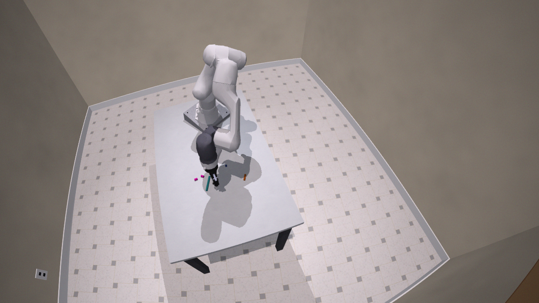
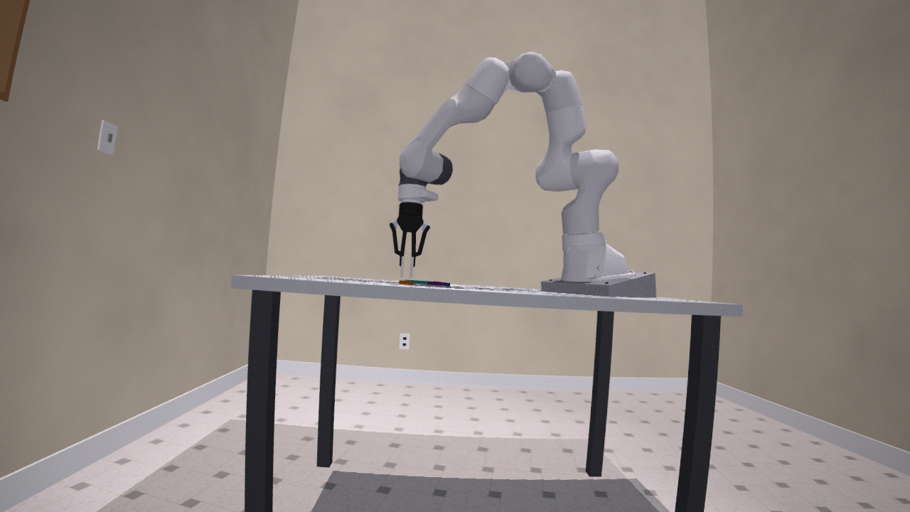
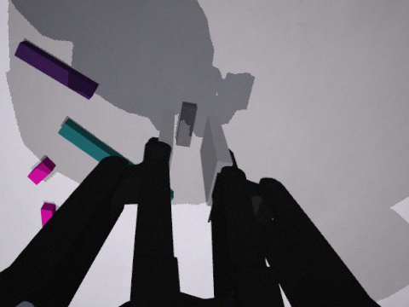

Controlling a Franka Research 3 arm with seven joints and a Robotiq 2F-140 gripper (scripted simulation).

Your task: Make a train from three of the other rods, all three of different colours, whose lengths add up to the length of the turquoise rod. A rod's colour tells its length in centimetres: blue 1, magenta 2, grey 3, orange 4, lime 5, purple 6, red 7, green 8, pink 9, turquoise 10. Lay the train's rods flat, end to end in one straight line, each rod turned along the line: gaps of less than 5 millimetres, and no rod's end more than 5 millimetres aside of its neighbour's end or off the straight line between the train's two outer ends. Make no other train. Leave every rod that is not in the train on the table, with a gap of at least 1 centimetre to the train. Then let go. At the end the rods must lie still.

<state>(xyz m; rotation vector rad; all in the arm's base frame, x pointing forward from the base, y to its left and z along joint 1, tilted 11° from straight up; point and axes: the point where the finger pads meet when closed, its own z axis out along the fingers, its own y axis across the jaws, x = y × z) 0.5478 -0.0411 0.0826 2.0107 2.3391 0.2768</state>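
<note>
My gripper is now 50 mm above the grey rod. The rest, counted from my hand: turquoise rod (40 mm behind, 50 mm to the right, 50 mm below); purple rod (100 mm behind, 10 mm to the left, 50 mm below); blue rod (130 mm behind, 80 mm to the left, 50 mm below).
</note>
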